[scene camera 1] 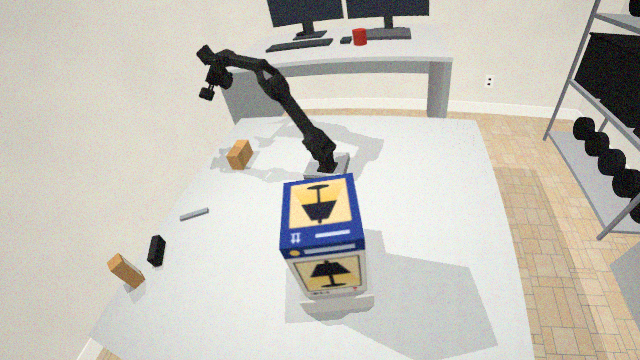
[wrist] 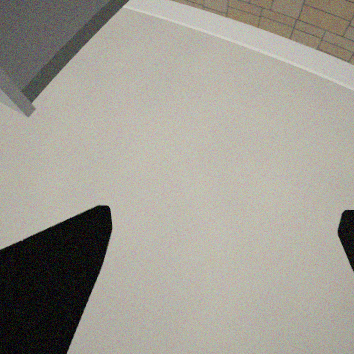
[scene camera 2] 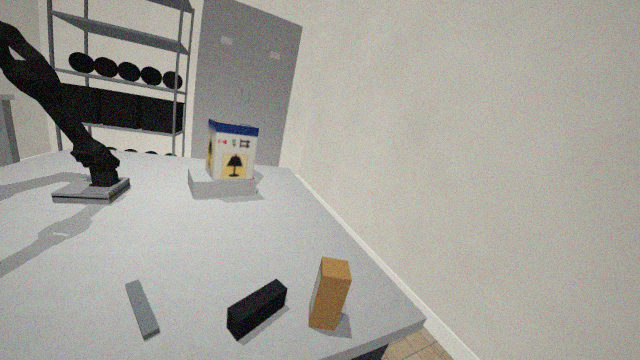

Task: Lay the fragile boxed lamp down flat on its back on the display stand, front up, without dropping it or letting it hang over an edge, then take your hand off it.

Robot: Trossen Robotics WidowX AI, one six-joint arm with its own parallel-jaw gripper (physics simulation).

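Places are measured from the arm's base along level axes (x up, y left, z back), in centimetres.
Pixels of known places: gripper, fingertip midpoint: [scene camera 1: 209, 88] [wrist: 226, 219]; arm's base at its link origin: [scene camera 1: 327, 167] [scene camera 2: 105, 183].
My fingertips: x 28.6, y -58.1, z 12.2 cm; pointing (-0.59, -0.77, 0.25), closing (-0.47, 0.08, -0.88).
Note:
Ahead of a thing's pixels: the offset from my fingertips to its top centre.
The boxed lamp {dx -2.0, dy +75.0, dz -51.6 cm} [scene camera 1: 322, 215] [scene camera 2: 233, 152] stands upright, with its blue end on top and lamp pictures on its pale sides. It rests on the light grey display stand [scene camera 1: 340, 304] [scene camera 2: 222, 189]; in the second scene view it sits toward the stand's right part. I cannot tell which face is the front. My gripper [scene camera 1: 203, 52] [wrist: 226, 219] is open and empty, held high over the table's far left side, well apart from the box. In the wrist view its black fingers stand wide apart before the wall. The gripper does not show in the second scene view.
An orange-brown block {dx -24.6, dy +15.0, dz -11.2 cm} [scene camera 1: 239, 155] lies below the raised arm. A grey bar {dx -31.4, dy +12.0, dz -45.5 cm} [scene camera 1: 194, 214] [scene camera 2: 142, 310], a black block {dx -27.6, dy +9.6, dz -66.2 cm} [scene camera 1: 156, 251] [scene camera 2: 257, 309] and another orange-brown block {dx -19.6, dy +8.0, dz -78.9 cm} [scene camera 1: 126, 271] [scene camera 2: 330, 294] are near the table's left edge. A desk [scene camera 1: 440, 90] stands behind.

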